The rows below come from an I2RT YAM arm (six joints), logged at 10 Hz.
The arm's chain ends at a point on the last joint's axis. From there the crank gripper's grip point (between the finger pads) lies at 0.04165 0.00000 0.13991 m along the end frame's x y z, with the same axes.
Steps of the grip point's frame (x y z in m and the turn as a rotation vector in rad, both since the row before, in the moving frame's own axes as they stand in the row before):
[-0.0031 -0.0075 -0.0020 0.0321 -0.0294 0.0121]
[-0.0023 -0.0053 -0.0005 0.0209 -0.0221 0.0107]
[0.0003 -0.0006 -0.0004 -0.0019 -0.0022 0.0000]
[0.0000 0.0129 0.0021 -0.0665 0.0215 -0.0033]
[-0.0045 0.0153 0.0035 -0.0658 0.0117 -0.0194]
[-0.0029 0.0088 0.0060 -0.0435 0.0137 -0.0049]
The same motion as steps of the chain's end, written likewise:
[0.0010 -0.0035 -0.0031 0.0321 -0.0294 0.0121]
[0.0008 -0.0028 -0.0014 0.0209 -0.0221 0.0107]
[0.0006 -0.0009 -0.0005 -0.0019 -0.0022 0.0000]
[-0.0030 0.0038 0.0033 -0.0665 0.0215 -0.0033]
[-0.0062 0.0069 0.0043 -0.0658 0.0117 -0.0194]
[-0.0048 0.0029 0.0067 -0.0435 0.0137 -0.0049]

